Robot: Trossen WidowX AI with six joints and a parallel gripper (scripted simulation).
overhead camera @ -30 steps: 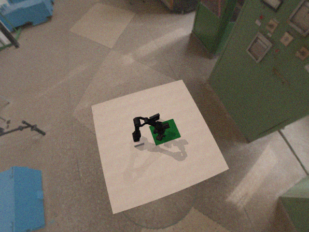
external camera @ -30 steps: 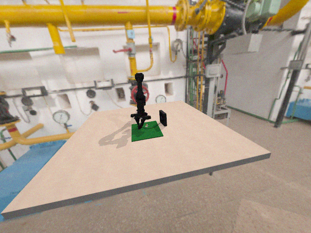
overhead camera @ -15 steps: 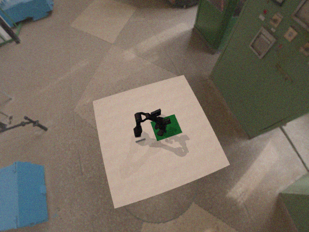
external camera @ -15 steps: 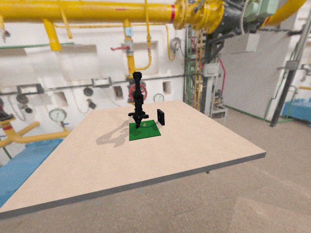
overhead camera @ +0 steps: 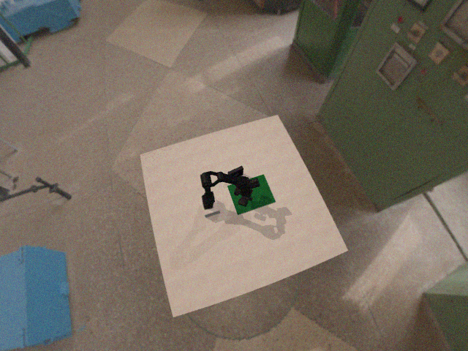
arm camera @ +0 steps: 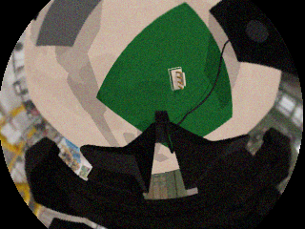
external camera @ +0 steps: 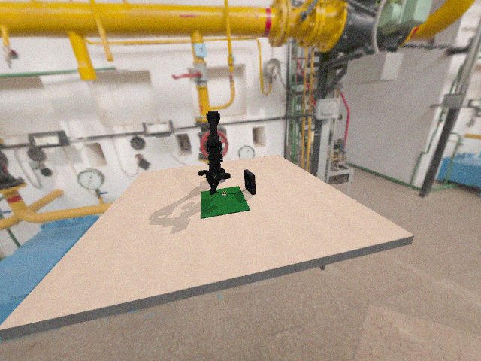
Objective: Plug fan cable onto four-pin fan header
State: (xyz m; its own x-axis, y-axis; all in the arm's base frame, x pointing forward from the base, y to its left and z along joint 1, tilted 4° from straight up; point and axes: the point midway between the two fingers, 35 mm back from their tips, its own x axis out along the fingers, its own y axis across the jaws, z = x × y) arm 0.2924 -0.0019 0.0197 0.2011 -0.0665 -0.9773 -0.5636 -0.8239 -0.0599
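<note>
My gripper tip is now 7 cm above the green board, 5 cm to the right of it and 3 cm short of it. The rest, counted from my gripper tip: dark plug (1 cm to the right, 1 cm ahead); then black fan (20 cm to the left, 5 cm behind).
</note>
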